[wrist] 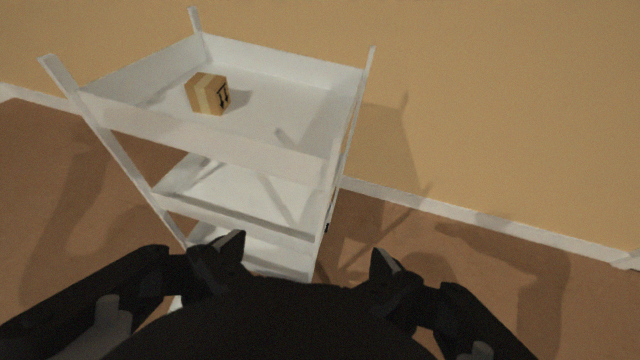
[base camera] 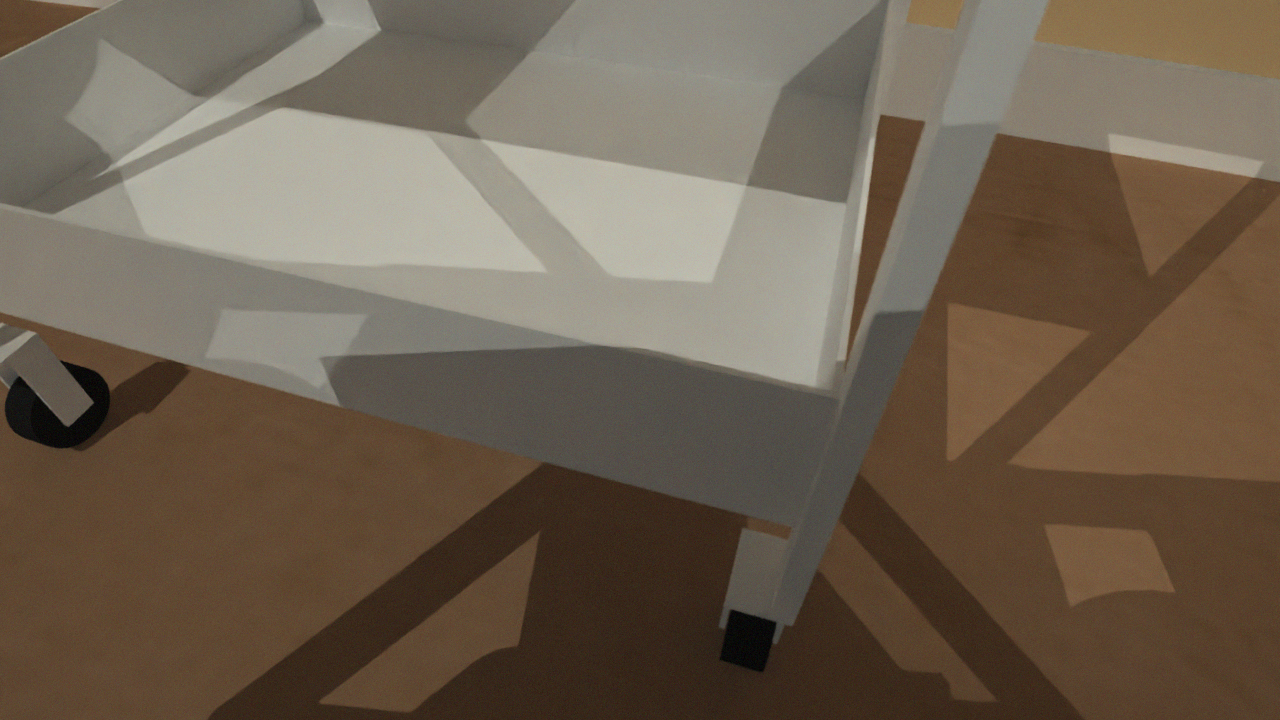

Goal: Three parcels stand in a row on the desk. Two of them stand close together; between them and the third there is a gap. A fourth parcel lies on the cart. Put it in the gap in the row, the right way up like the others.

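Places are measured from the arm's base along level axes (x ahead, y left, z up), in millimetres.
Pixels of known places: gripper, fingertip midpoint: [wrist: 307,252].
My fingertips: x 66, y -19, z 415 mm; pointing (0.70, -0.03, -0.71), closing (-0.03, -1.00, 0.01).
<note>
Behind a point stands the place of what it marks.
The fourth parcel [wrist: 207,94] {x 409, y 204, z 312 mm}, a small brown box with a paler tape band, sits in the top tray of the white cart [wrist: 215,139] {x 283, y 144, z 312 mm} [base camera: 581,402] {x 260, y 38, z -226 mm}, left of the tray's middle in the wrist view. Dark arrows on its right-hand side face appear to point down, with their bar above. My gripper [wrist: 307,252] {x 66, y -19, z 415 mm} is open and empty, in front of the cart and well apart from the parcel. The desk and the three parcels in the row do not show in either view.
The cart's top tray has raised walls, and corner posts [wrist: 132,170] {x 334, y 382, z 146 mm} [base camera: 904,286] {x 232, y -40, z -146 mm} rise above it. Two lower trays are beneath it. A caster [base camera: 58,407] {x 339, y 363, z -362 mm} stands on the brown floor [base camera: 268,501] {x 310, y 233, z -397 mm}. A tan wall [wrist: 500,100] {x 739, y -591, z 220 mm} with a white skirting board [wrist: 465,214] {x 687, y -779, z -337 mm} is behind the cart.
</note>
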